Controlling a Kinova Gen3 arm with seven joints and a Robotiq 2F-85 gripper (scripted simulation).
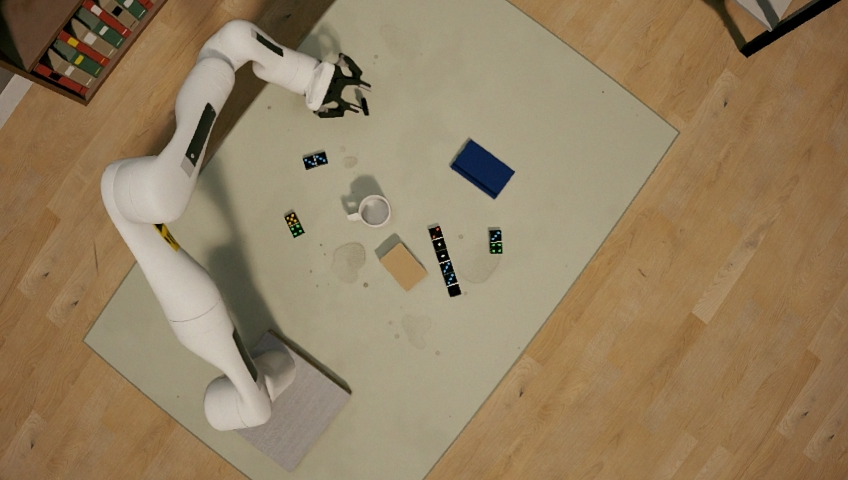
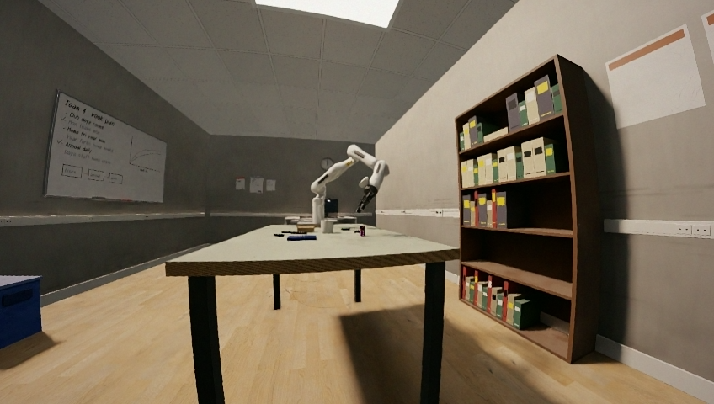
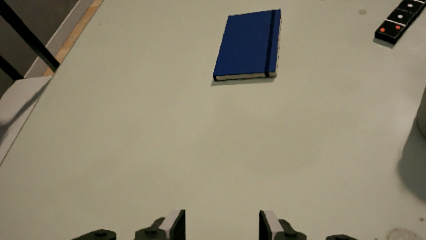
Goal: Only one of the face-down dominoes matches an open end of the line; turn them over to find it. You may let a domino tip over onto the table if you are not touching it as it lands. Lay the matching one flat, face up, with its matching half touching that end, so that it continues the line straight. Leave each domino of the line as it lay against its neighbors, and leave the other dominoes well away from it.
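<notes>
The domino lies 110 mm below my hand and 10 mm ahead of it. The rest, counted from my hand: white mug (170 mm behind, 160 mm to the right, 110 mm below); then tan block (290 mm to the right, 230 mm behind, 120 mm below).
</notes>
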